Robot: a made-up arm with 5 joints.
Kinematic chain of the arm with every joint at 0, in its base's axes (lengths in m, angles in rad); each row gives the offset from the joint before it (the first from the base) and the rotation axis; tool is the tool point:
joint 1: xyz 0 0 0.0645 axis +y
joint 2: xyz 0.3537 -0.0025 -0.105 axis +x
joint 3: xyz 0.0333 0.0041 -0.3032 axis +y
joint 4: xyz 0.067 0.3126 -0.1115 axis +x
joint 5: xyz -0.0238 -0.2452 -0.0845 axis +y
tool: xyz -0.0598 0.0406 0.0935
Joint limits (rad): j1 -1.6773..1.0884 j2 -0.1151..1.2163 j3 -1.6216..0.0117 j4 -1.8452..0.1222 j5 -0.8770..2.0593
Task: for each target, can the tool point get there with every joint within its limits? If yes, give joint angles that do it. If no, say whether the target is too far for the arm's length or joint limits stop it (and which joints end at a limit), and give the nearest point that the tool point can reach.
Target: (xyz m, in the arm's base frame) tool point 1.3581 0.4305 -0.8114
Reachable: no: too far | nearest point 0.6782 0.1920 -0.3729 | short by 0.843 m
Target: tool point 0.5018 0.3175 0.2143
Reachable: yes | joints -0.6184 0.9566 -0.2561 -0.4155 1.1753
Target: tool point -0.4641 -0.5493 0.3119
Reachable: no: joint limits stop it (at a limit: joint 1, joint 2, joint 4, joint 5) | nearest point -0.1737 0.2113 0.4181 | short by 0.821 m
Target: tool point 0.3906 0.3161 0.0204
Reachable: yes | joints -0.3418 0.6497 -0.3822 -0.9774 0.0671
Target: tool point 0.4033 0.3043 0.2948
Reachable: yes | joints -1.2502 0.4808 -1.4317 -0.8095 -0.1056
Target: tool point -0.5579 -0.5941 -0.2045
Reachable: no: joint limits stop it (at a limit: joint 1, joint 2, joint 3, joint 5) | nearest point -0.3575 0.0488 -0.4820 | short by 0.728 m
